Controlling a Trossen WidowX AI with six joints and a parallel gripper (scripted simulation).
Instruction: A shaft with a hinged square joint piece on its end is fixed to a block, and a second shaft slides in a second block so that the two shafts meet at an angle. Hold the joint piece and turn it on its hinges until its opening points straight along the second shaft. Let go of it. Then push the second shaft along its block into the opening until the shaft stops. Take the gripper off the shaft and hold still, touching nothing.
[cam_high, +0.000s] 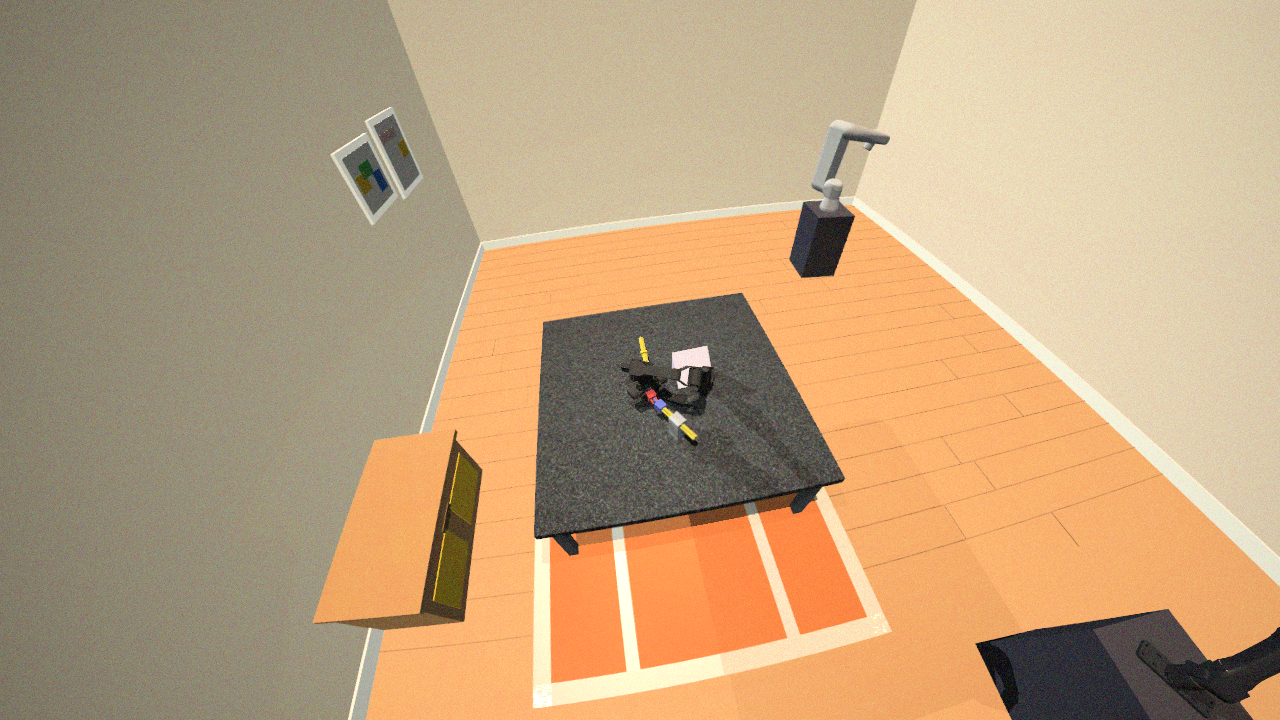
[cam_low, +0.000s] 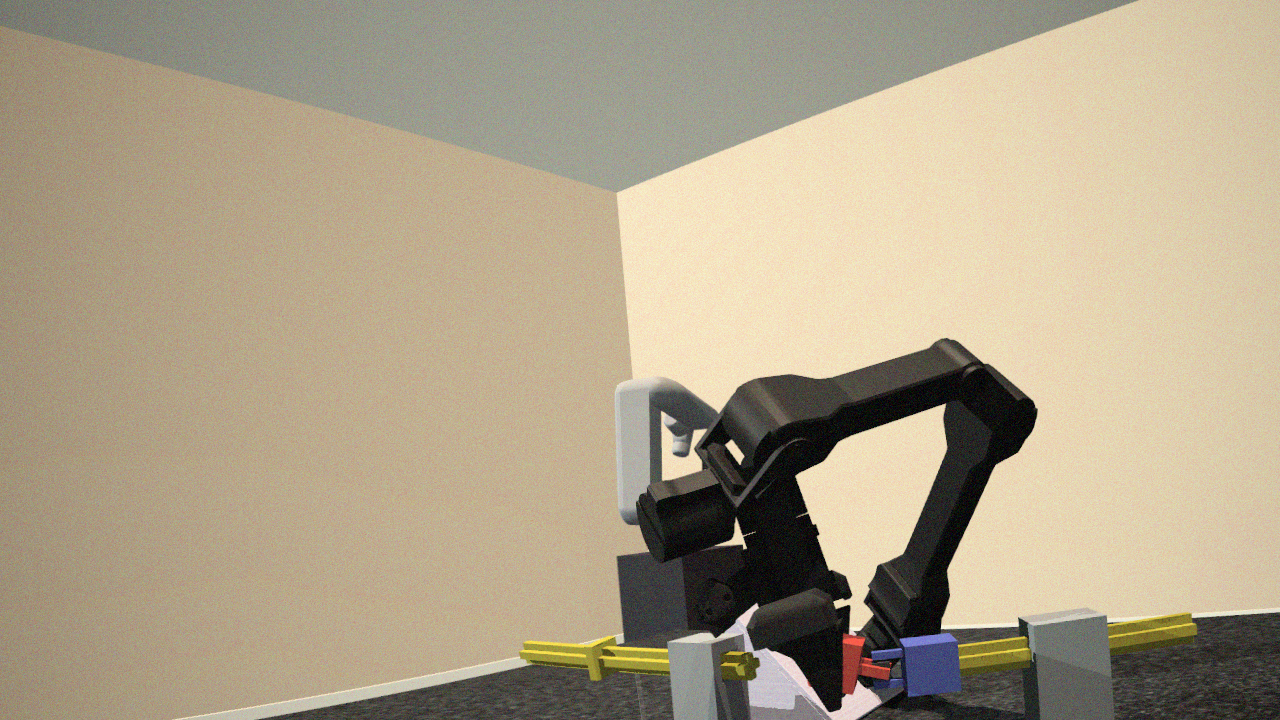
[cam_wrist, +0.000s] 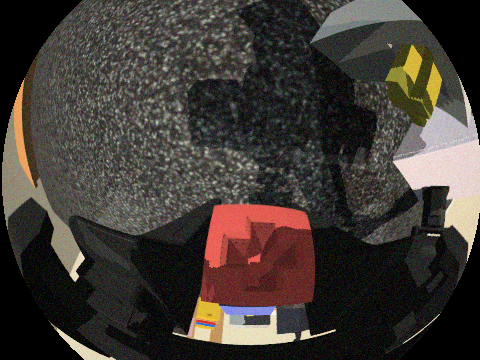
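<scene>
Now: the red square joint piece 10 mm to the left of my gripper tip and 30 mm above it.
</scene>
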